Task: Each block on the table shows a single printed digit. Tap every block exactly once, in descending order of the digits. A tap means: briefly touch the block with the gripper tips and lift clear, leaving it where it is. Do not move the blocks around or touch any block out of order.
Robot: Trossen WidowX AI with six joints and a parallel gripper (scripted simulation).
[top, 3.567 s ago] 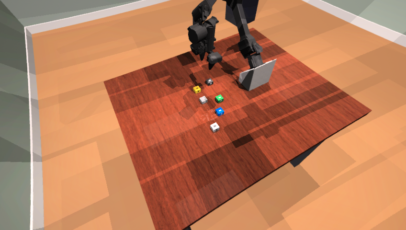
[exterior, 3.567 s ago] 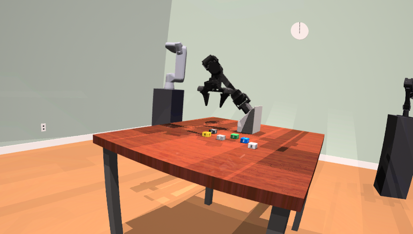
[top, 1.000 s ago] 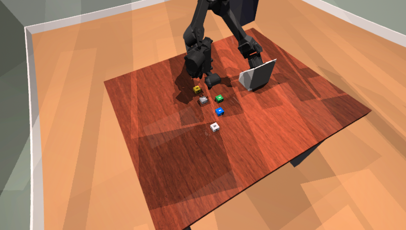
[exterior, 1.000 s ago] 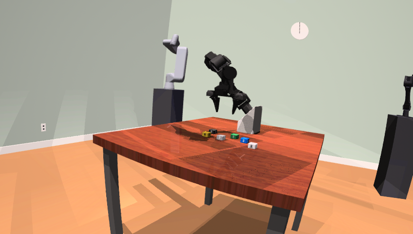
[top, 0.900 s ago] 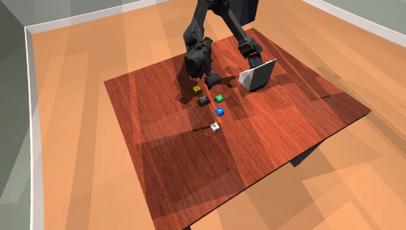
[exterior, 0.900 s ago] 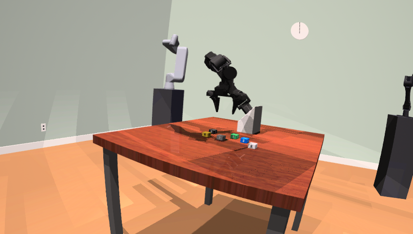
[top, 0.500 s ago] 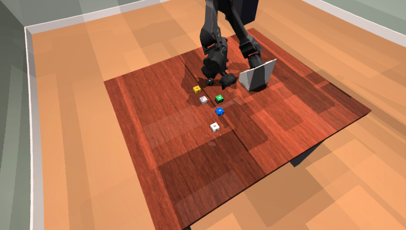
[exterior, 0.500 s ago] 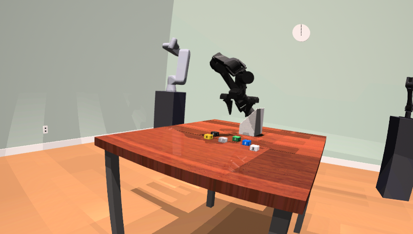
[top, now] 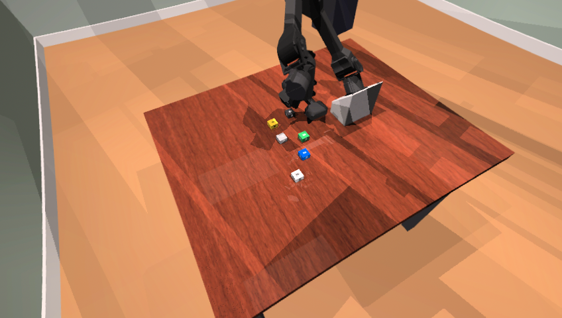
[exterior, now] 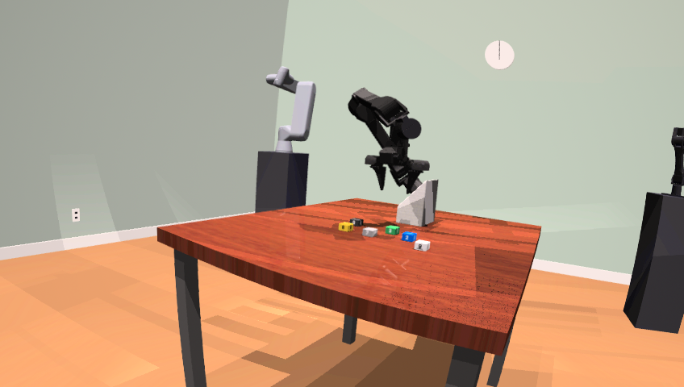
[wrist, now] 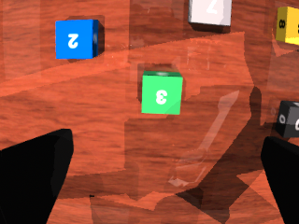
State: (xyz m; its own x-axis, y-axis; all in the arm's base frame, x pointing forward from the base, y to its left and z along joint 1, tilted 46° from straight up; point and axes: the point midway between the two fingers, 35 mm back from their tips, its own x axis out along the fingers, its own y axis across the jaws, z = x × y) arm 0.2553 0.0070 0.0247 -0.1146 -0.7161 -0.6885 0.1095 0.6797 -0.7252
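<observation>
The white block lies 13 cm to the left of my gripper tip, 12 cm below it and 12 cm ahead of it. The rest, counted from my gripper tip: light grey 7 block (12 cm below, 6 cm ahead, 4 cm to the right); then green 3 block (12 cm below, 1 cm behind); then blue 2 block (12 cm below, 7 cm to the left, 4 cm ahead).
</observation>
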